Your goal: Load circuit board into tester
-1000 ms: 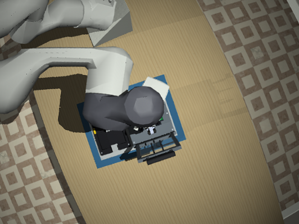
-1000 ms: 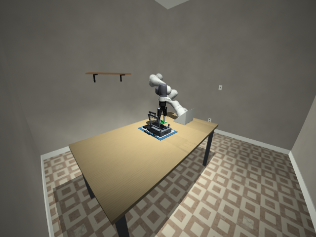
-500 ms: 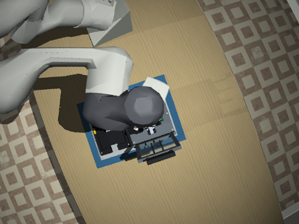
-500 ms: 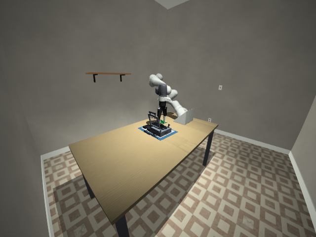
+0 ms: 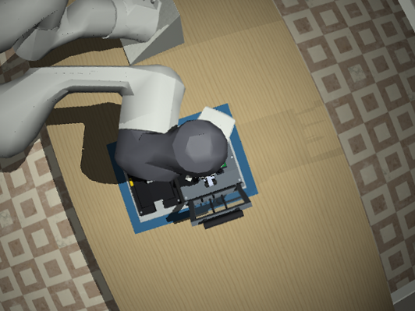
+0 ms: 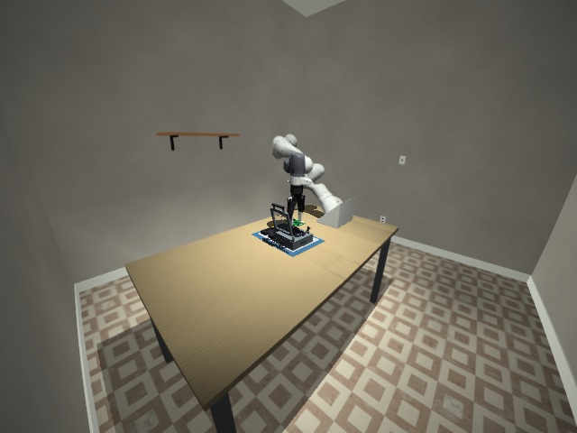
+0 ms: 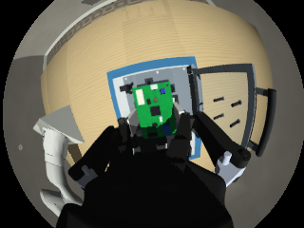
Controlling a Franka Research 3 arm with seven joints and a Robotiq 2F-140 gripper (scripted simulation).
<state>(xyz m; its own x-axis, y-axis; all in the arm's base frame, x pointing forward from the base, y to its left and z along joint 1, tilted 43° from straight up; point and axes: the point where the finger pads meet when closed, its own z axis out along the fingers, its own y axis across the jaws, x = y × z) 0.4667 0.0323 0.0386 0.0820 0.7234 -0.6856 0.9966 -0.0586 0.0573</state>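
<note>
My gripper is now 2 cm above the green circuit board. Also, from my hand: black post 6 cm to the left, 6 cm below, 6 cm behind; tester lid 12 cm ahead, 3 cm above, 1 cm to the right; black nest 8 cm below, 1 cm to the left, 1 cm ahead.
</note>
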